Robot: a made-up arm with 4 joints. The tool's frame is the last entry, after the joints.
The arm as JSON. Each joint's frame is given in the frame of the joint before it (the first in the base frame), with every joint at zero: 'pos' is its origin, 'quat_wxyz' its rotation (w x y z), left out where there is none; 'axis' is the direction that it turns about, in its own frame. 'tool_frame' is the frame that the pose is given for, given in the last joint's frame.
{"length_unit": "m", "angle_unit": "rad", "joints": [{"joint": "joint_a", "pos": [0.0, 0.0, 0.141], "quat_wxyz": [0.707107, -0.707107, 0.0, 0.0], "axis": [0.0, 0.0, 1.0]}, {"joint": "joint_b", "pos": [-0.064, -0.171, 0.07], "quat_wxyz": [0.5, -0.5, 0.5, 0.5], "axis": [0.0, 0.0, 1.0]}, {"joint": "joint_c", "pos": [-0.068, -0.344, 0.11], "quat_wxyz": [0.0, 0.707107, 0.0, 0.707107], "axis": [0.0, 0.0, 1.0]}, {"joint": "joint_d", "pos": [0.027, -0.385, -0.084], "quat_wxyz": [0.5, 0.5, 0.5, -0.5], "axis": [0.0, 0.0, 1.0]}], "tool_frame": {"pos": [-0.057, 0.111, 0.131], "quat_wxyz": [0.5, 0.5, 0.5, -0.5]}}
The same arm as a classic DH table. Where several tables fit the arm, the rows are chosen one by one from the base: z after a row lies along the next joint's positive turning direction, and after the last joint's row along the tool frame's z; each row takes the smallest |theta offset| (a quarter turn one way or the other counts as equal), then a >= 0, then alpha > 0; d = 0 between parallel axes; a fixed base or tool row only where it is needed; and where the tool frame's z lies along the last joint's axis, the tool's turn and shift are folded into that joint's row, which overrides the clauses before.
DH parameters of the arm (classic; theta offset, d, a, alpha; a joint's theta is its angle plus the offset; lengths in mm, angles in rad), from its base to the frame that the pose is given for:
base (fixed): 0 141 0 -1.5708
joint_a: 0 70 -64 -1.5708
joint_b: 0 -61 344 -1.5708
joint_c: -1.5708 -152 27 1.5708
joint_d: 1.5708 516 57 -1.5708
tool (fixed): 1.5708 -111 0 0

